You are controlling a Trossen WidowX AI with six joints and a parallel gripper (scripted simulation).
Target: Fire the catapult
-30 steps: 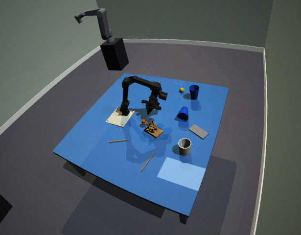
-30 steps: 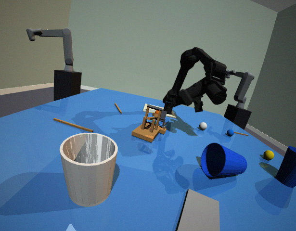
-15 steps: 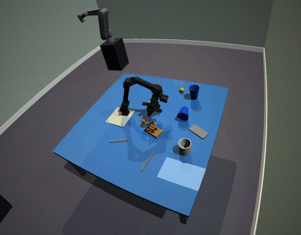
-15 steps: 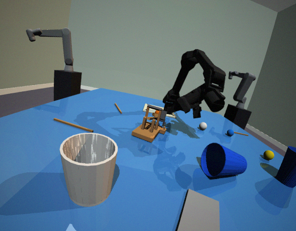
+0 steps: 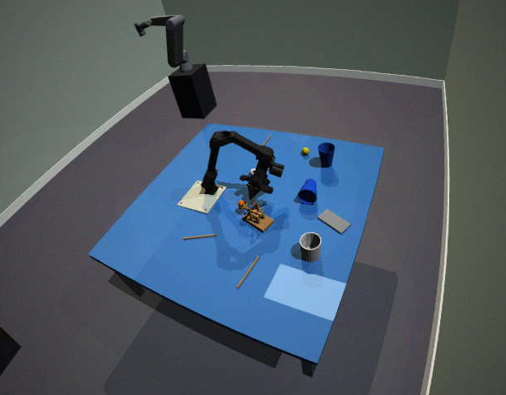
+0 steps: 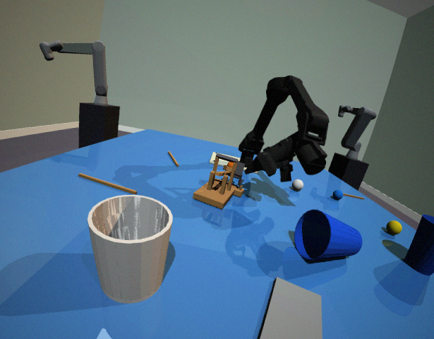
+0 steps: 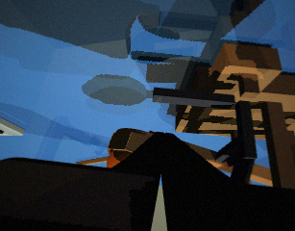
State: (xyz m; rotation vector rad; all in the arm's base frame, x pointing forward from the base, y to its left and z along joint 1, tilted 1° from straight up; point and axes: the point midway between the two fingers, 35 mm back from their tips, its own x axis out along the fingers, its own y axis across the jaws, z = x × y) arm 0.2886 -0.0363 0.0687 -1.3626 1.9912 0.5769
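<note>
Right now my gripper tip is 4 cm to the left of the orange ball and 3 cm past it. Also, from my gripper tip: white ball 24 cm to the left, 9 cm behind, 4 cm below; white mug 37 cm ahead, 20 cm to the right, 3 cm below; catapult 4 cm to the right, 4 cm ahead, 1 cm below.
</note>
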